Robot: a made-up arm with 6 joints. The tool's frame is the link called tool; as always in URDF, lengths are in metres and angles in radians. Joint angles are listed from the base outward.
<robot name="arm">
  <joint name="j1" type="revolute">
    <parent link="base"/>
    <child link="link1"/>
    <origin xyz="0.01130 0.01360 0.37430"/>
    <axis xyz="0 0 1"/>
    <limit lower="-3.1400" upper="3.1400"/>
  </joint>
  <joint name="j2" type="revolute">
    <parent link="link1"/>
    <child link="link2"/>
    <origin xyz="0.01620 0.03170 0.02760"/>
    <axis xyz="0 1 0"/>
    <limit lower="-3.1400" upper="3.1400"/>
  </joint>
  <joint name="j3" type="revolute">
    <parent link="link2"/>
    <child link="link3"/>
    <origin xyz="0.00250 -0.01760 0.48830"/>
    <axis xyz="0 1 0"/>
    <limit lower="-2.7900" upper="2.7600"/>
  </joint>
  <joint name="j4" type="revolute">
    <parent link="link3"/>
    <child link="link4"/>
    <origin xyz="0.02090 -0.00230 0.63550"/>
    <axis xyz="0 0 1"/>
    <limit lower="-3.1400" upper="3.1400"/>
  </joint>
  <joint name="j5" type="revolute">
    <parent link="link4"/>
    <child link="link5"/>
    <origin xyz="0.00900 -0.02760 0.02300"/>
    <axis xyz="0 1 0"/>
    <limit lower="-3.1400" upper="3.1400"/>
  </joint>
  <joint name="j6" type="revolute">
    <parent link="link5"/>
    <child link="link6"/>
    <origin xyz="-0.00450 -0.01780 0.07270"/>
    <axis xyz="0 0 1"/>
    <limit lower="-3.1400" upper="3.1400"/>
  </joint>
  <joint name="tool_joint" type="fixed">
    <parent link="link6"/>
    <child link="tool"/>
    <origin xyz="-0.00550 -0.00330 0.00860"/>
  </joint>
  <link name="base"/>
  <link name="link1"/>
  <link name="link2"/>
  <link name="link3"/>
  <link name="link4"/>
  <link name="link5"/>
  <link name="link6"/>
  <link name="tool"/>
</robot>
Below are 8 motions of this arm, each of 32 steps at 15 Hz.
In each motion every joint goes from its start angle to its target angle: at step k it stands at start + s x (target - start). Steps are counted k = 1, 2, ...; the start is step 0. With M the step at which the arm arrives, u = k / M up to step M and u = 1 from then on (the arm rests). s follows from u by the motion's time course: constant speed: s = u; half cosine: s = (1 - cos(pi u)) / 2; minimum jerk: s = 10 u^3 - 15 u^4 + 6 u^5.
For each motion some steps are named. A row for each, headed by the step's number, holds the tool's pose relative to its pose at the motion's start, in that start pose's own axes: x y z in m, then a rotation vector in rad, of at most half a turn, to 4 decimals.
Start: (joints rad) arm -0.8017 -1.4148 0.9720 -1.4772 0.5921 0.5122
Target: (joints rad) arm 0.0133 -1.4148 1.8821 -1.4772 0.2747 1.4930
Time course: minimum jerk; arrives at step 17
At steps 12, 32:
12: 0.5243 0.3581 -0.0683 -0.7229 0.7265 1.0665
32: 0.5601 0.4182 -0.1524 -0.8428 0.9041 1.2677

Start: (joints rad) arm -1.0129 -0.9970 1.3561 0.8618 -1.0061 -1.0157
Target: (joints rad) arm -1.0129 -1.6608 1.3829 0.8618 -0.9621 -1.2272
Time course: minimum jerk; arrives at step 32
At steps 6, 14, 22, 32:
6: -0.0273 -0.0083 0.0053 0.0088 -0.0202 0.0096
14: -0.2118 -0.0814 0.0234 0.0744 -0.1576 0.0750
22: -0.4324 -0.2126 -0.0024 0.1727 -0.3308 0.1593
32: -0.5134 -0.2765 -0.0288 0.2175 -0.4000 0.1942

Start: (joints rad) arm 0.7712 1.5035 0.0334 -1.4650 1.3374 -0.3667
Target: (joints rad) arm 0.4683 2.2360 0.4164 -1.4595 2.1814 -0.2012
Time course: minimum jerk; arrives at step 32
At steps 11, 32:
11: -0.0210 0.2472 0.0958 -0.1353 0.2528 -0.2031
32: 0.2705 1.0333 0.1570 -0.2780 1.0978 -0.9979

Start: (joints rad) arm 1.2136 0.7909 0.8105 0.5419 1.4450 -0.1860
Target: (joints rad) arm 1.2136 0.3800 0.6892 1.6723 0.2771 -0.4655
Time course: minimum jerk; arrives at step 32
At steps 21, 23, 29, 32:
21: 0.0116 0.2567 -0.3691 -0.6098 -1.3027 0.0069
23: 0.0285 0.2806 -0.4114 -0.6760 -1.4198 0.0574
29: 0.0597 0.3147 -0.4733 -0.7762 -1.5787 0.1567
32: 0.0616 0.3165 -0.4765 -0.7815 -1.5865 0.1628

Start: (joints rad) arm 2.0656 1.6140 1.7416 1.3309 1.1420 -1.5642
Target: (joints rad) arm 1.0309 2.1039 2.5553 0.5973 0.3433 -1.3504
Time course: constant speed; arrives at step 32
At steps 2, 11, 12, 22, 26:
2: 0.0559 -0.0106 -0.0020 0.0132 0.0174 0.0876
11: 0.2842 0.0274 0.0332 -0.0225 0.1278 0.4157
12: 0.3052 0.0395 0.0401 -0.0352 0.1419 0.4439
22: 0.4479 0.2205 0.1086 -0.2362 0.2732 0.6153
26: 0.4703 0.3120 0.1241 -0.3433 0.3071 0.6261

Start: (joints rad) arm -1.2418 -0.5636 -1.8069 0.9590 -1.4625 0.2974
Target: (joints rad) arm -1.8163 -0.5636 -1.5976 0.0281 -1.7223 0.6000
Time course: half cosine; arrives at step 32
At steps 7, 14, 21, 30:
7: 0.0101 0.0178 -0.0438 -0.0505 0.0389 0.0384
14: 0.0294 0.0780 -0.1551 -0.1782 0.1451 0.1711
21: 0.0365 0.1723 -0.2798 -0.3198 0.2701 0.3855
30: 0.0278 0.2605 -0.3687 -0.4219 0.3588 0.5911

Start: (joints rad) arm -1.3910 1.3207 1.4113 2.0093 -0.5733 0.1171
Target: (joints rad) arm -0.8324 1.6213 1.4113 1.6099 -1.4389 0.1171
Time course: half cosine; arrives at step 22
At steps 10, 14, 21, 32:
10: 0.0405 -0.1578 -0.0168 -0.2033 -0.3121 -0.3921
14: 0.0463 -0.2520 -0.0289 -0.4205 -0.4890 -0.6114
21: 0.0385 -0.3424 -0.0408 -0.7065 -0.6387 -0.7936
32: 0.0383 -0.3440 -0.0410 -0.7121 -0.6410 -0.7964

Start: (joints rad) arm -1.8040 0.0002 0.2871 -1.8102 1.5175 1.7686
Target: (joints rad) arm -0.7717 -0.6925 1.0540 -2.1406 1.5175 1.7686
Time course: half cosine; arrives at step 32
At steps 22, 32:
22: -0.1622 -0.0910 0.0454 -0.1451 0.5440 0.0653
32: -0.1628 -0.1409 0.0871 -0.1883 0.6975 0.1006

